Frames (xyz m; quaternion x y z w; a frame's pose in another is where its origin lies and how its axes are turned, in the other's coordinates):
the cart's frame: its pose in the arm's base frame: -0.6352 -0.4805 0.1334 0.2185 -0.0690 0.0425 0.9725
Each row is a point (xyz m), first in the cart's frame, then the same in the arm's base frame.
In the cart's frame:
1: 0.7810 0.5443 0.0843
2: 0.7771 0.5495 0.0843
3: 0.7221 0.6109 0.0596
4: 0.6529 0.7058 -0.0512
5: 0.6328 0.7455 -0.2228
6: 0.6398 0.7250 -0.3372
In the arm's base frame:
1: 0.0644 0.0146 0.5563
2: 0.0600 0.0190 0.5579
3: 0.0016 0.0821 0.5531
4: -0.0646 0.2117 0.4831
5: -0.0690 0.3203 0.3431
6: -0.0466 0.3515 0.2332

